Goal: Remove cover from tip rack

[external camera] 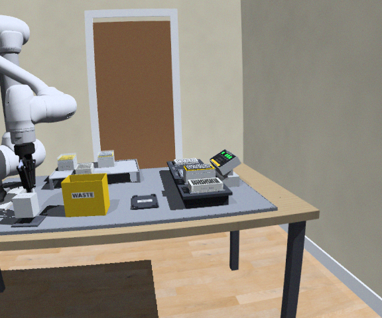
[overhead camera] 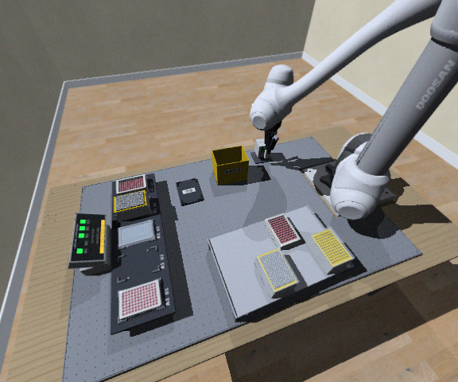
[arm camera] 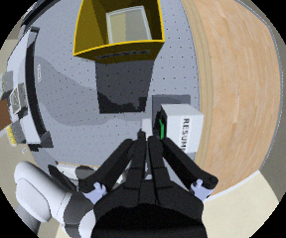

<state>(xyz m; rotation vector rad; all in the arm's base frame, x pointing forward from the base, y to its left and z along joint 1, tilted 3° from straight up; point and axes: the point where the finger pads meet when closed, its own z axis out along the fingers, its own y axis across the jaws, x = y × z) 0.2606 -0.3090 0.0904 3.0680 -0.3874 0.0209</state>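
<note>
My hand is 3 cm to the left of the resume key box, 1 cm past it and 1 cm above it. From my hand the other things lie so: yellow waste bin: 21 cm ahead, 4 cm below, 2 cm to the right; black nest: 44 cm ahead, 8 cm below, 1 cm to the right; raised shelf: 46 cm to the left, 27 cm ahead, 2 cm below.
</note>
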